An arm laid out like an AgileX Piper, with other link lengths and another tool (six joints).
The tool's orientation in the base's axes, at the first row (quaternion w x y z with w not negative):
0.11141 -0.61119 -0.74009 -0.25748
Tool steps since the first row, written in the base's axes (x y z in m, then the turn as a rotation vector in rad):
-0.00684 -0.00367 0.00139 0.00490 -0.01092 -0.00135
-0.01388 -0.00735 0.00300 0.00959 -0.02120 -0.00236
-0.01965 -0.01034 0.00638 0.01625 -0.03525 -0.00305
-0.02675 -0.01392 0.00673 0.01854 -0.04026 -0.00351
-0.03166 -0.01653 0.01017 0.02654 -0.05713 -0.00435
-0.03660 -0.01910 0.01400 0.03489 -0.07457 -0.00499
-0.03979 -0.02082 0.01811 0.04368 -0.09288 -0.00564
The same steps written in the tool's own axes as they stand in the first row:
-0.00088 -0.00668 -0.00409 -0.01102 0.00307 -0.00378
-0.00162 -0.01350 -0.00841 -0.02128 0.00610 -0.00754
-0.00122 -0.01859 -0.01367 -0.03504 0.01065 -0.01323
-0.00247 -0.02576 -0.01688 -0.04002 0.01213 -0.01509
-0.00191 -0.02996 -0.02186 -0.05655 0.01759 -0.02191
-0.00112 -0.03408 -0.02716 -0.07353 0.02337 -0.02914
0.00012 -0.03635 -0.03199 -0.09136 0.02947 -0.03675

